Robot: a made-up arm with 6 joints.
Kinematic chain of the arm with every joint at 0, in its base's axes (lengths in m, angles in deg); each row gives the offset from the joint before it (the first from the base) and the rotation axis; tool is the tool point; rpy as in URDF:
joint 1: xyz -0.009 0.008 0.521 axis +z
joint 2: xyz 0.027 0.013 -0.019 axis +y
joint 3: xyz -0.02 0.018 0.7 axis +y
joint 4: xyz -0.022 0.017 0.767 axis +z
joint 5: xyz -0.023 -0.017 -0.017 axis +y
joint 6: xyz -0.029 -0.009 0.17 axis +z
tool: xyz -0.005 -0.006 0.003 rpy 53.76 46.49 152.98
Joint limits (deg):
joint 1: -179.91..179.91
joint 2: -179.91..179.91
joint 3: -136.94..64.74
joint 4: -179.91..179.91
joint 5: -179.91..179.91
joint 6: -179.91..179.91
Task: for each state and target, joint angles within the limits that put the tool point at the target. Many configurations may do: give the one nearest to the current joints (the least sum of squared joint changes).
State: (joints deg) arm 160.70 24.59 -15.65 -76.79 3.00 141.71
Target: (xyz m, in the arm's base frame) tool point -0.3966 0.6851 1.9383
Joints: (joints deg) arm 116.10 33.99 -6.99 -75.38 11.75 141.58
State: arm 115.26 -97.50 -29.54 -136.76 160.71 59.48
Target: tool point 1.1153 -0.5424 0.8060
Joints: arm 154.16 -67.78 -6.97 -133.29 148.41 59.14
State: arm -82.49 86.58 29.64 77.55 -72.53 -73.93
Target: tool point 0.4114 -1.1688 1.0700
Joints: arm -63.64 49.52 35.15 79.85 -94.37 -73.50
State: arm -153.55 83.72 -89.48 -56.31 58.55 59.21
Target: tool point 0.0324 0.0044 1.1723
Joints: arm -162.20 80.25 -132.28 -62.49 22.47 57.95
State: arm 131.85 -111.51 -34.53 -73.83 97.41 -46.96
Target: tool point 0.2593 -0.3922 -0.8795
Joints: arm 112.76 -142.15 -31.40 -72.81 78.34 -47.11
